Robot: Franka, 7 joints.
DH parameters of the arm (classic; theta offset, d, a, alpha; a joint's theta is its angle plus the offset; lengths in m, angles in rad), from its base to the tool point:
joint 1: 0 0.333 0 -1.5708
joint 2: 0 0 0 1.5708
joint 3: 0 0.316 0.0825 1.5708
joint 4: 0 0 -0.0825 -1.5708
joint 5: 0 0.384 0 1.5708
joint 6: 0 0 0.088 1.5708
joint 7: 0 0.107 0 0
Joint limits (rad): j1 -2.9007..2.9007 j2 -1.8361..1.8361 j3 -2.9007..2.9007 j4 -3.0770..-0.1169 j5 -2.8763..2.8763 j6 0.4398..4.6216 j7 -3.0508..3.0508
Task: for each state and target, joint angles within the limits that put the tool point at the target. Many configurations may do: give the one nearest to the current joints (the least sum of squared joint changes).
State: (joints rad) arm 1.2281 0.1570 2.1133 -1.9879 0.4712 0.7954 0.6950
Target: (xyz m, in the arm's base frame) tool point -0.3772 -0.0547 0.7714
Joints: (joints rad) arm 1.1916 0.4042 2.2152 -1.4605 0.6116 0.9199 0.6950
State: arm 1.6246 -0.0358 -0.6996 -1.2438 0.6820 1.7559 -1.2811
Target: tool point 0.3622 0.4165 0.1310
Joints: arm 1.3802 0.7746 -0.6181 -1.8500 0.6308 1.7291 -1.2811
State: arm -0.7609 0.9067 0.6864 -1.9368 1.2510 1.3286 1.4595
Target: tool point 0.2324 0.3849 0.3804
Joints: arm -0.4121 0.8065 1.2734 -2.2582 1.1937 1.1445 1.4595
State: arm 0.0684 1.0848 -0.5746 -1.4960 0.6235 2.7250 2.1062
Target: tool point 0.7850 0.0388 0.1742
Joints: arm 0.3383 1.1101 -0.3969 -1.2144 0.5948 2.7417 2.1062
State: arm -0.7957 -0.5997 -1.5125 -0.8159 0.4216 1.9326 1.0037
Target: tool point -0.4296 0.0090 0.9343
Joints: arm -1.1236 -0.6360 -1.2149 -0.8242 0.4614 1.3534 1.0037
